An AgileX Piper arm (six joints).
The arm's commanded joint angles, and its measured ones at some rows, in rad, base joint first. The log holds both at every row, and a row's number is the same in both.
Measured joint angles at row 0:
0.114 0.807 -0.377 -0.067 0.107 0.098
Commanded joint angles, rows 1 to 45:
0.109 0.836 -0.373 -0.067 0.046 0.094
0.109 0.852 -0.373 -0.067 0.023 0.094
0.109 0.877 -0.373 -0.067 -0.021 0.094
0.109 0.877 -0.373 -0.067 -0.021 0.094
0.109 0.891 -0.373 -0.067 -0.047 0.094
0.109 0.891 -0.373 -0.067 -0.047 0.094
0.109 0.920 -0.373 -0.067 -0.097 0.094
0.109 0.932 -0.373 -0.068 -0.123 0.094
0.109 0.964 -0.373 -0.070 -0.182 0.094
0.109 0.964 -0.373 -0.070 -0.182 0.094
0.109 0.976 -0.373 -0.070 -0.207 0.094
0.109 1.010 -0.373 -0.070 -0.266 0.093
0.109 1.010 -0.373 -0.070 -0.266 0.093
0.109 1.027 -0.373 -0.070 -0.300 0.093
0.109 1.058 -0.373 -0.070 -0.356 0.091
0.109 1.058 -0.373 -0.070 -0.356 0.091
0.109 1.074 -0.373 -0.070 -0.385 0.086
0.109 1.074 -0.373 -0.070 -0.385 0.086
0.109 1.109 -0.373 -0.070 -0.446 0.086
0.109 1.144 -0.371 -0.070 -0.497 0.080
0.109 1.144 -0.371 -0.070 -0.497 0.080
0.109 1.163 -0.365 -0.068 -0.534 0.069
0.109 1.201 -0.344 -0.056 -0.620 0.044
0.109 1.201 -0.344 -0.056 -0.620 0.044
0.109 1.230 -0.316 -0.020 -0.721 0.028
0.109 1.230 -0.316 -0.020 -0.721 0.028
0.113 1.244 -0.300 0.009 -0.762 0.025
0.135 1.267 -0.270 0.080 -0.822 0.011
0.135 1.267 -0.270 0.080 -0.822 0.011
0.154 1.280 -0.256 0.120 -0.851 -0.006
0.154 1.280 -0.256 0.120 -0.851 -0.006
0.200 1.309 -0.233 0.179 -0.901 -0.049
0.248 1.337 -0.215 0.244 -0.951 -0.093
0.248 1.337 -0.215 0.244 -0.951 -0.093
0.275 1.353 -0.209 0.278 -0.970 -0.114
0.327 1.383 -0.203 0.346 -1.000 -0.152
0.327 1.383 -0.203 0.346 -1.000 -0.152
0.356 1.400 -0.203 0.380 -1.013 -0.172
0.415 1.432 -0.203 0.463 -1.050 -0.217
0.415 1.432 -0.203 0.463 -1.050 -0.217
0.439 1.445 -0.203 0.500 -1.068 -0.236
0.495 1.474 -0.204 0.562 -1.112 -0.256
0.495 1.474 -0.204 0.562 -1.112 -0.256
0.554 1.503 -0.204 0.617 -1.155 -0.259
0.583 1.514 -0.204 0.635 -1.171 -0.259
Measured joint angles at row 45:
0.519 1.489 -0.204 0.566 -1.104 -0.238
